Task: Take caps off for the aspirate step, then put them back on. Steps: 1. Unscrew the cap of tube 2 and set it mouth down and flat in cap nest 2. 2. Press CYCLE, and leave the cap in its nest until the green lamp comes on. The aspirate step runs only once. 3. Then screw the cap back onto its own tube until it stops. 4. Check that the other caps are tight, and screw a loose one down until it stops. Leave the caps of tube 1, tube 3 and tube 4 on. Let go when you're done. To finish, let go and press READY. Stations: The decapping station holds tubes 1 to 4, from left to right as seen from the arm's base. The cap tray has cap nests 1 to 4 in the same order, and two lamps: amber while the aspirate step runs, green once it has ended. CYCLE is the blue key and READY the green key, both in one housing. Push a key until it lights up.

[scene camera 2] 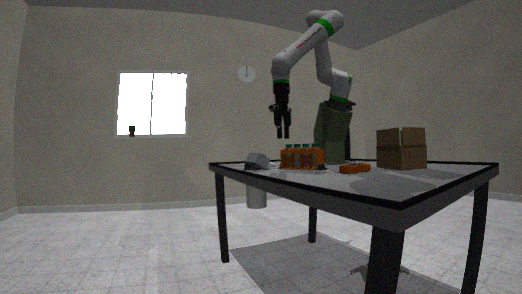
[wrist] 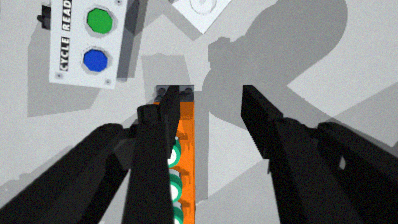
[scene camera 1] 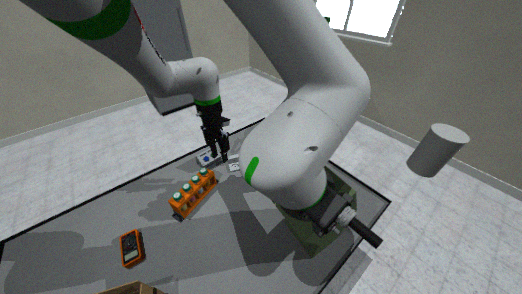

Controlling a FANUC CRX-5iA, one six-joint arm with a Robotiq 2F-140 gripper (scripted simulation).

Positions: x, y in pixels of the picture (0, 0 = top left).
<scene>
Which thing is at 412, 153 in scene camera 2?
A cardboard box.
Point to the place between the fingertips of the gripper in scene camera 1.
At 220, 158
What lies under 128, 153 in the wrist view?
The gripper.
</scene>
